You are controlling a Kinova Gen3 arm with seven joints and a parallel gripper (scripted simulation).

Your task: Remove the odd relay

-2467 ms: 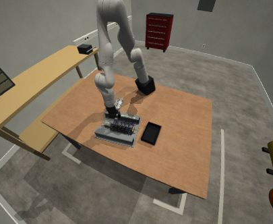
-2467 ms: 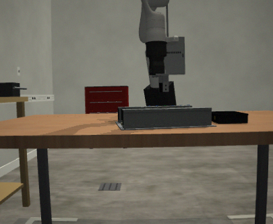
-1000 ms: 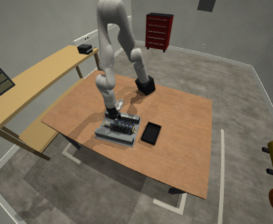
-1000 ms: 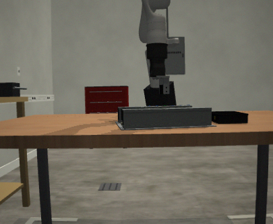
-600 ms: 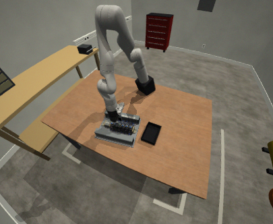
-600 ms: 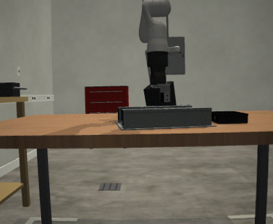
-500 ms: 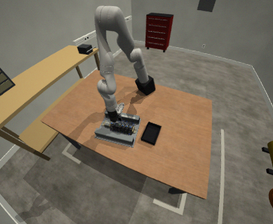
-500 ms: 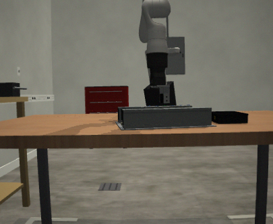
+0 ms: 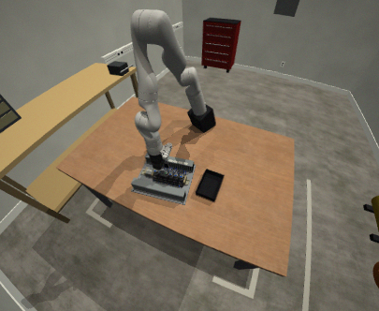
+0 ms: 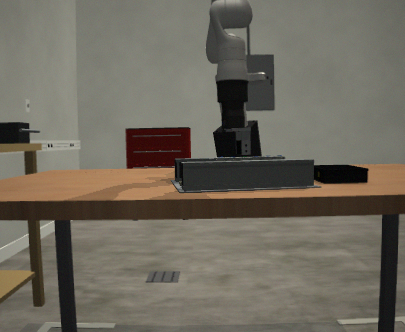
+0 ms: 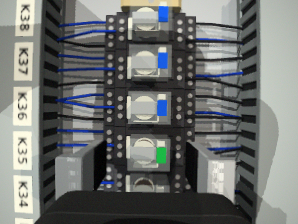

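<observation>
Now: the grey relay panel 60 mm below my hand and 10 mm to the right of it. From my hand the other things lie so: black parts tray 250 mm to the left, 70 mm below, 30 mm behind.
</observation>
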